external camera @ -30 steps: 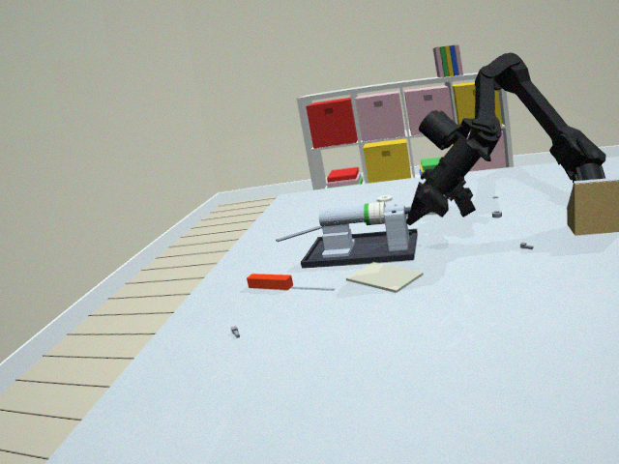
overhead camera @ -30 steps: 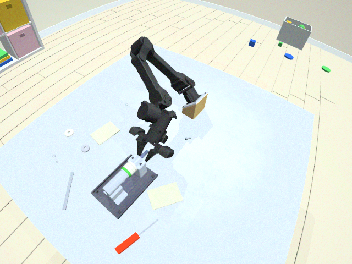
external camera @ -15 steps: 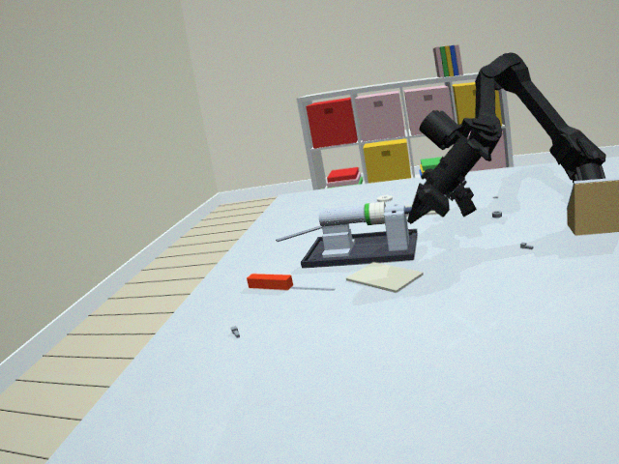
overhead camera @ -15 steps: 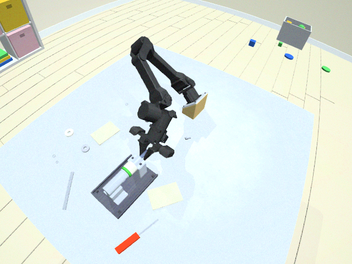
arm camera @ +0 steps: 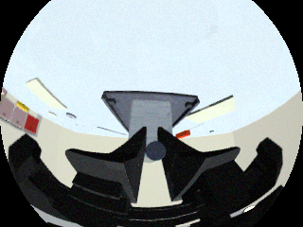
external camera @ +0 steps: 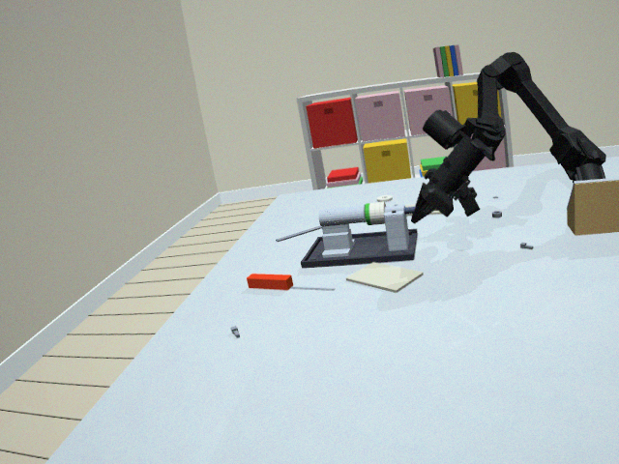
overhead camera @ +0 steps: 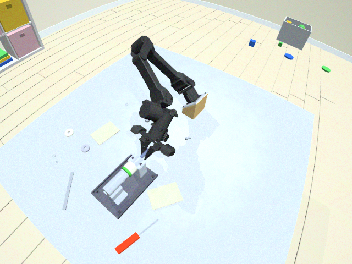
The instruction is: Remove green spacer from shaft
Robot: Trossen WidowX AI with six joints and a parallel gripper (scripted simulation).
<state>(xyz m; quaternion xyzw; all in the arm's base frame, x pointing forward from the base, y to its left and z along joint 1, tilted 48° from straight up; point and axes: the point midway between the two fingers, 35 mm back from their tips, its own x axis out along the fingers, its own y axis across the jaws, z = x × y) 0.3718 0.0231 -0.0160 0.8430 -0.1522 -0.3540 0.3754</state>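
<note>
The white spacer lies 70 mm ahead of my gripper tip and 20 mm above it. The rest, counted from my gripper tip: green spacer 90 mm ahead, 20 mm above; then red-handled screwdriver 220 mm ahead, 170 mm to the left, 50 mm below; then grey-blue shaft 40 mm ahead, 20 mm above.
</note>
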